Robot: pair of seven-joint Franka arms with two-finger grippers.
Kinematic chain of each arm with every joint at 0, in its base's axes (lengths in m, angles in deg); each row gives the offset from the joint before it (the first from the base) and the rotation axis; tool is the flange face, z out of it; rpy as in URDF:
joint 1: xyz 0 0 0.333 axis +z
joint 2: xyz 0 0 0 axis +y
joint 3: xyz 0 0 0.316 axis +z
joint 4: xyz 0.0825 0 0 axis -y
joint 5: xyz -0.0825 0 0.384 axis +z
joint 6: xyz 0 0 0 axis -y
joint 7: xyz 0.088 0 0 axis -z
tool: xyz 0 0 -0.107 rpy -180 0 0
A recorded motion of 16 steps. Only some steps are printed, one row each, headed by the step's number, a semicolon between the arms.
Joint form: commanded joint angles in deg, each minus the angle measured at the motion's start. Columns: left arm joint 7, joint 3, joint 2, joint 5, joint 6, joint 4, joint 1; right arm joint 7, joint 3, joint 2, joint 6, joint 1, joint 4, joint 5.
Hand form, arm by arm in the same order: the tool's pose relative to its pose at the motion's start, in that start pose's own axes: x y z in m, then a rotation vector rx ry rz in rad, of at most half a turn. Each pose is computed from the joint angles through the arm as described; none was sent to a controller.
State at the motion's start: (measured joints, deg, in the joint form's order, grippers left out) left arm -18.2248 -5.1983 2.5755 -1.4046 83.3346 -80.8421 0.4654; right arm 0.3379 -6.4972 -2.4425 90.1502 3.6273 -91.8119 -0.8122
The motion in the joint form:
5: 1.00 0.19 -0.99 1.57 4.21 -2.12 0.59; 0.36 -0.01 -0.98 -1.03 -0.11 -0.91 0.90
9: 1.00 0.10 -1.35 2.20 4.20 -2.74 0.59; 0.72 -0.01 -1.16 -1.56 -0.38 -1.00 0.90
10: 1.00 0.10 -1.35 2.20 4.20 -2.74 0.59; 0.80 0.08 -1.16 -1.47 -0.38 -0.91 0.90
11: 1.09 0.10 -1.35 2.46 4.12 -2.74 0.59; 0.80 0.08 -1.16 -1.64 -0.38 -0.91 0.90
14: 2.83 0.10 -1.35 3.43 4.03 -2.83 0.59; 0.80 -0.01 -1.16 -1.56 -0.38 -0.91 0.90
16: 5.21 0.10 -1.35 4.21 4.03 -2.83 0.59; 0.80 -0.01 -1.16 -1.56 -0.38 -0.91 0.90
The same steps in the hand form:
5: 0.0056 -0.0089 0.0007 0.0115 0.0602 0.0015; -0.0073 0.0000 -0.0002 0.0175 -0.0170 0.0082
9: 0.0039 -0.0097 0.0022 0.0239 0.0591 0.0023; -0.0093 0.0026 -0.0003 0.0177 -0.0248 0.0191
10: 0.0039 -0.0097 0.0022 0.0239 0.0591 0.0023; -0.0091 0.0018 -0.0012 0.0176 -0.0216 0.0190
11: 0.0039 -0.0102 0.0023 0.0286 0.0591 0.0036; -0.0094 0.0018 -0.0009 0.0176 -0.0246 0.0189
14: 0.0043 -0.0121 0.0031 0.0466 0.0604 0.0327; -0.0093 0.0026 -0.0010 0.0177 -0.0232 0.0205
16: 0.0048 -0.0135 0.0030 0.0610 0.0630 0.0733; -0.0093 0.0026 -0.0010 0.0177 -0.0232 0.0205

